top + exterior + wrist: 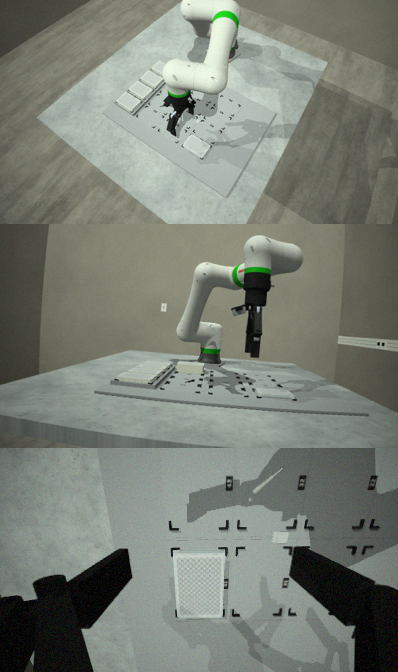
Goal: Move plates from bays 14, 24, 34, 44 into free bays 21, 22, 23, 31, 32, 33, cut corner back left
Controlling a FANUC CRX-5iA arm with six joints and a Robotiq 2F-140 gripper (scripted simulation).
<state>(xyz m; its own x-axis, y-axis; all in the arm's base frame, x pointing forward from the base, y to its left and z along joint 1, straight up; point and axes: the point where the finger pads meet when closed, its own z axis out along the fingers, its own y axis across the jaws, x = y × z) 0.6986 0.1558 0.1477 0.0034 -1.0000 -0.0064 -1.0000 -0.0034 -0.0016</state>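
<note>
The thin black stick lies 9 cm behind my hand, 22 cm to the right of it and 14 cm below it. Round my hand: sealed deep-well block: 31 cm behind, 24 cm to the right, 12 cm below; plate: 1 cm ahead, 9 cm to the left, 14 cm below; white tip: 9 cm behind, 7 cm to the right, 14 cm below.
</note>
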